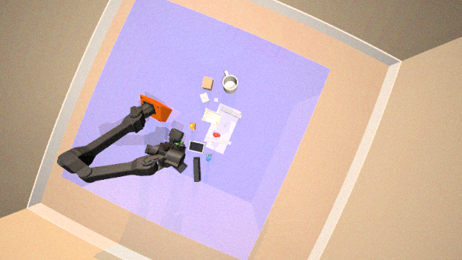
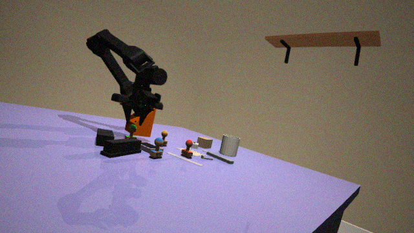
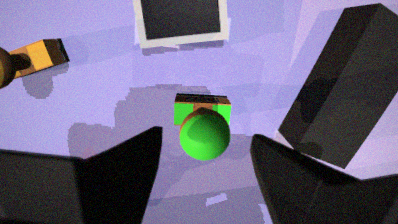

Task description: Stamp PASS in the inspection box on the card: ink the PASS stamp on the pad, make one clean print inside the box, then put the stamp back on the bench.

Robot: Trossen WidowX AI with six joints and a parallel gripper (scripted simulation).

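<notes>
My gripper tip is now 50 mm above the green stamp. Round my gripper tip: ink pad (90 mm ahead, 20 mm to the left, 60 mm below); then blue stamp (180 mm ahead, 10 mm to the right, 50 mm below); then orange-knobbed stamp (30 mm ahead, 130 mm to the left, 50 mm below).
</notes>
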